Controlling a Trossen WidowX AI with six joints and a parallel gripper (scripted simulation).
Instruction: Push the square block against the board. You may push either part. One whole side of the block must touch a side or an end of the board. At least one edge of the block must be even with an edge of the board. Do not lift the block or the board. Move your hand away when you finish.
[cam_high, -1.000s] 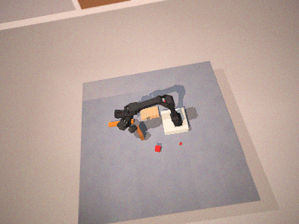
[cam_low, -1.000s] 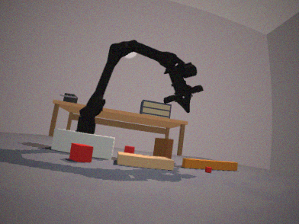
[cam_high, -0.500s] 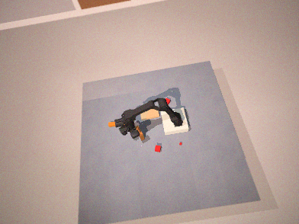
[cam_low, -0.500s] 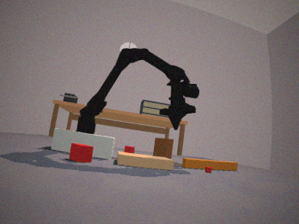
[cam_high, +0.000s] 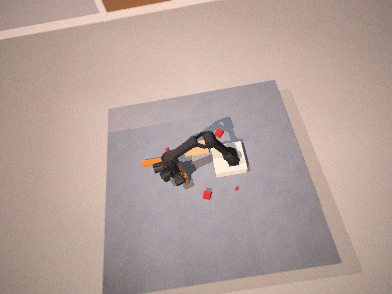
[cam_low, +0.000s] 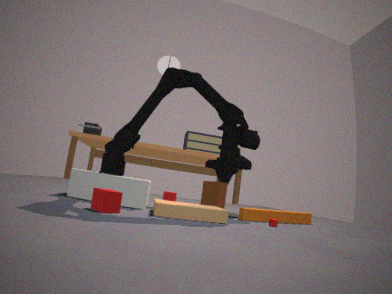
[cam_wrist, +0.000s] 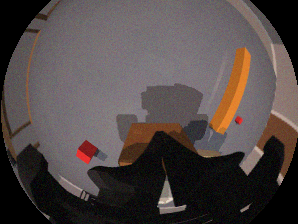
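The square brown block lies 4 cm behind my gripper tip, 3 cm below it and 1 cm to the right of it. The rest, counted from my gripper tip: tan board 20 cm to the right, 14 cm behind, 6 cm below; then orange board 16 cm to the right, 12 cm ahead, 6 cm below.
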